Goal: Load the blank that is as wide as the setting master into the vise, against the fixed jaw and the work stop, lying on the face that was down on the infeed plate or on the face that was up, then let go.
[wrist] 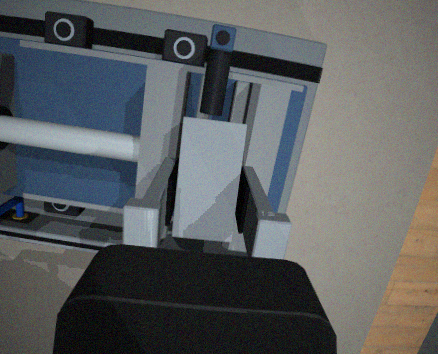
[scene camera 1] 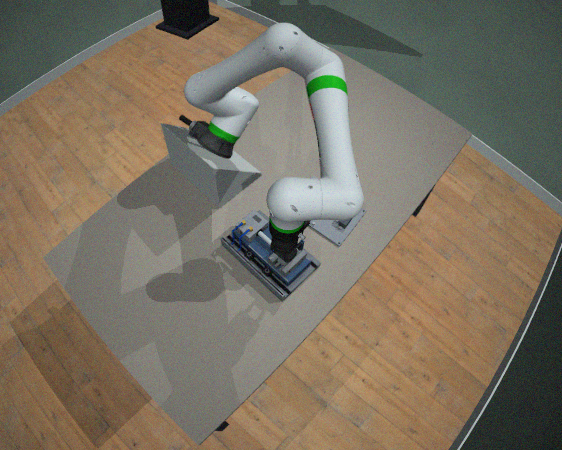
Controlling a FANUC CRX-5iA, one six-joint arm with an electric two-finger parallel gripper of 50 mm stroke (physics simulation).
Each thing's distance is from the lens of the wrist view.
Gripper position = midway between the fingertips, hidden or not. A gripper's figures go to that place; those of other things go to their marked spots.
gripper (wrist: pixel 207 181): 0.16 m
moving jaw (wrist: pixel 166 92): 0.16 m
